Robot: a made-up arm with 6 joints. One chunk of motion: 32 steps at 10 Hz.
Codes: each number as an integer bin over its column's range. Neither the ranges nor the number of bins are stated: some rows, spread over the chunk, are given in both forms.
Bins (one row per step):
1: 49 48 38 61 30 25
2: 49 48 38 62 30 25
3: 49 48 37 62 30 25
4: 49 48 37 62 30 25
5: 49 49 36 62 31 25
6: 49 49 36 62 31 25
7: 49 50 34 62 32 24
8: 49 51 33 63 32 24
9: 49 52 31 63 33 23
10: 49 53 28 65 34 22
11: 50 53 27 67 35 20
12: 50 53 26 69 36 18
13: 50 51 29 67 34 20
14: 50 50 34 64 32 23
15: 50 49 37 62 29 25
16: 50 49 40 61 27 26
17: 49 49 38 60 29 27
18: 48 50 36 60 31 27
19: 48 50 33 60 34 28
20: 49 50 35 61 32 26
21: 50 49 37 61 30 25
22: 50 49 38 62 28 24
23: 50 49 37 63 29 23
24: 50 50 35 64 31 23
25: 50 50 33 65 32 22
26: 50 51 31 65 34 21
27: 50 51 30 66 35 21
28: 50 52 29 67 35 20
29: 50 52 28 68 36 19
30: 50 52 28 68 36 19
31: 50 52 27 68 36 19
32: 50 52 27 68 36 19
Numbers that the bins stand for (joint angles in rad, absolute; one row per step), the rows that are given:
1: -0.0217 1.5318 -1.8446 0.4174 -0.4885 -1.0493
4: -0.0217 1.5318 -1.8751 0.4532 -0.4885 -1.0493
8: -0.0217 1.6282 -1.9967 0.4891 -0.4384 -1.0921
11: 0.0317 1.6924 -2.1791 0.6325 -0.3632 -1.2634
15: 0.0317 1.5639 -1.8751 0.4532 -0.5135 -1.0493
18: -0.0752 1.5961 -1.9055 0.3815 -0.4634 -0.9636
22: 0.0317 1.5639 -1.8446 0.4532 -0.5386 -1.0921
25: 0.0317 1.5961 -1.9967 0.5608 -0.4384 -1.1778
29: 0.0317 1.6603 -2.1487 0.6684 -0.3382 -1.3063
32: 0.0317 1.6603 -2.1791 0.6684 -0.3382 -1.3063
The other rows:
2: -0.0217 1.5318 -1.8446 0.4532 -0.4885 -1.0493
3: -0.0217 1.5318 -1.8751 0.4532 -0.4885 -1.0493
5: -0.0217 1.5639 -1.9055 0.4532 -0.4634 -1.0493
6: -0.0217 1.5639 -1.9055 0.4532 -0.4634 -1.0493
7: -0.0217 1.5961 -1.9663 0.4532 -0.4384 -1.0921
9: -0.0217 1.6603 -2.0575 0.4891 -0.4133 -1.1349
10: -0.0217 1.6924 -2.1487 0.5608 -0.3883 -1.1778
12: 0.0317 1.6924 -2.2095 0.7042 -0.3382 -1.3491
13: 0.0317 1.6282 -2.1183 0.6325 -0.3883 -1.2634
14: 0.0317 1.5961 -1.9663 0.5249 -0.4384 -1.1349
16: 0.0317 1.5639 -1.7838 0.4174 -0.5636 -1.0065
17: -0.0217 1.5639 -1.8446 0.3815 -0.5135 -0.9636
19: -0.0752 1.5961 -1.9967 0.3815 -0.3883 -0.9208
20: -0.0217 1.5961 -1.9359 0.4174 -0.4384 -1.0065
21: 0.0317 1.5639 -1.8751 0.4174 -0.4885 -1.0493
23: 0.0317 1.5639 -1.8751 0.4891 -0.5135 -1.1349
24: 0.0317 1.5961 -1.9359 0.5249 -0.4634 -1.1349
26: 0.0317 1.6282 -2.0575 0.5608 -0.3883 -1.2206
27: 0.0317 1.6282 -2.0879 0.5967 -0.3632 -1.2206
28: 0.0317 1.6603 -2.1183 0.6325 -0.3632 -1.2634
30: 0.0317 1.6603 -2.1487 0.6684 -0.3382 -1.3063
31: 0.0317 1.6603 -2.1791 0.6684 -0.3382 -1.3063

